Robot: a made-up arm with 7 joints.
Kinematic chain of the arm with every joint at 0, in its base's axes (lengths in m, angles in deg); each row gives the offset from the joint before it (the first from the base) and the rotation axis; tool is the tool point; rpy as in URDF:
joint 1: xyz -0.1 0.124 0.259 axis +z
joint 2: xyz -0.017 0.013 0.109 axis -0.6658 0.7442 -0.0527
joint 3: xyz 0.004 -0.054 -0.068 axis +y
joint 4: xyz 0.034 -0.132 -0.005 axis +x
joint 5: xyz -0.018 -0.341 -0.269 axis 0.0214 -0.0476 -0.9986
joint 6: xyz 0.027 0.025 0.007 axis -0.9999 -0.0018 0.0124
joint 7: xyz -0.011 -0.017 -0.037 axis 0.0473 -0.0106 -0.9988
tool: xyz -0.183 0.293 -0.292 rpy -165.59 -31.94 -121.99
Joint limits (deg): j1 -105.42..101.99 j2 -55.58..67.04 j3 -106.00..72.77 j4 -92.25..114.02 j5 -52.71..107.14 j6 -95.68..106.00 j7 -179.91..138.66
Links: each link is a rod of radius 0.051 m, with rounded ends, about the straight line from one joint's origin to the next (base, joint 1, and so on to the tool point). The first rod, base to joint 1, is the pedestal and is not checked.
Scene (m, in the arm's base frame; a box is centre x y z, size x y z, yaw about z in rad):
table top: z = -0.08
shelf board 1: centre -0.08 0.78 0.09 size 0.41 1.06 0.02 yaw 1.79
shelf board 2: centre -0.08 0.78 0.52 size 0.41 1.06 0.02 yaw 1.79
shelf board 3: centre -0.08 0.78 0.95 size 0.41 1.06 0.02 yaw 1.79
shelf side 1: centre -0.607 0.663 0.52 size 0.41 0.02 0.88 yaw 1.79
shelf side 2: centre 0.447 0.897 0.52 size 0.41 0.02 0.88 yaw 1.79
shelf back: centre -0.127 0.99 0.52 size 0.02 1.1 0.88 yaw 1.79
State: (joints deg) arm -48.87 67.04 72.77 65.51 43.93 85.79 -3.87
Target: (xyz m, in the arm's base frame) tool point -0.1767 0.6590 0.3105
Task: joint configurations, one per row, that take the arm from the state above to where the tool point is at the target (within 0.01 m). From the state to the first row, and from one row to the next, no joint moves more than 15 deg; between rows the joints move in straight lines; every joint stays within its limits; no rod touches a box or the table.
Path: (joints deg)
1: -46.03 62.77 72.77 64.64 56.06 95.90 -17.81
2: -43.19 58.50 72.77 63.76 68.19 106.00 -31.74
3: -31.20 61.35 70.28 71.14 81.17 97.49 -36.36
4: -19.21 64.19 67.79 78.52 94.16 88.98 -40.97
5: -7.22 67.04 65.29 85.90 107.14 80.47 -45.59
6: -14.69 67.04 64.55 85.44 94.98 74.91 -34.63
7: -22.16 67.04 63.80 84.98 82.83 69.36 -23.67
8: -29.64 67.04 63.05 84.51 70.67 63.80 -12.71

